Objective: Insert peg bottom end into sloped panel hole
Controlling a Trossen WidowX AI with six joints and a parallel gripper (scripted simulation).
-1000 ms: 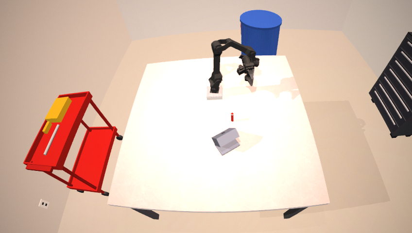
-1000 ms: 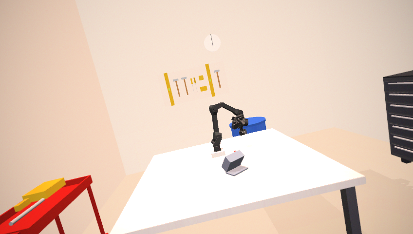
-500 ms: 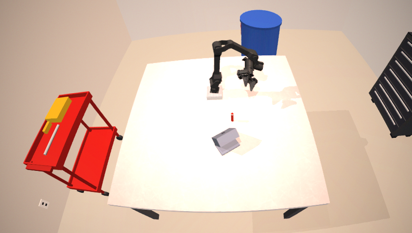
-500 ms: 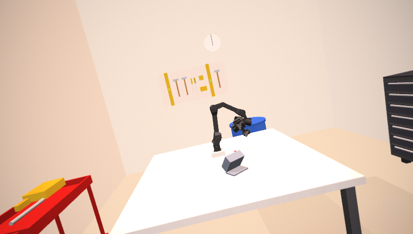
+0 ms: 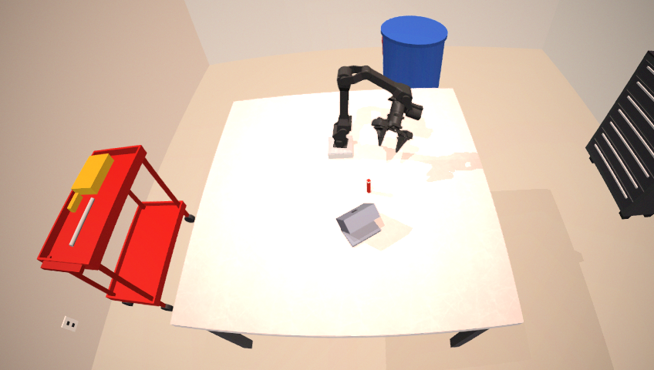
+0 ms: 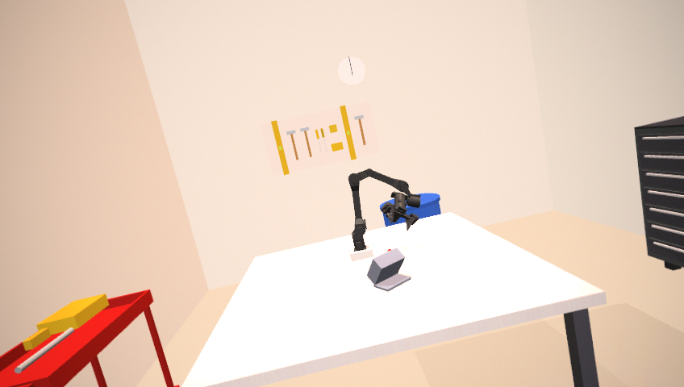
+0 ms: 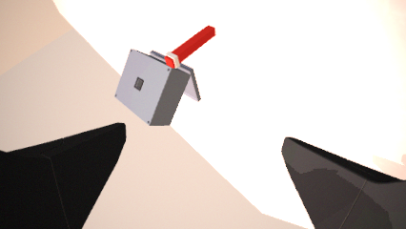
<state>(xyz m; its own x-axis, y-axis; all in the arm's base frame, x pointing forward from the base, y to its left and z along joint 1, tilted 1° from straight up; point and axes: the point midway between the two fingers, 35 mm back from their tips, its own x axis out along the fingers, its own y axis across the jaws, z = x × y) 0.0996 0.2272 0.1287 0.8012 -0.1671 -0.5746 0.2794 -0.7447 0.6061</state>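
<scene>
Now: gripper tip 110 mm short of the red square peg, 90 mm above it and 70 mm to the left of it. Also, from my gripper tip: sloped panel 280 mm ahead, 90 mm to the right, 80 mm below.
</scene>
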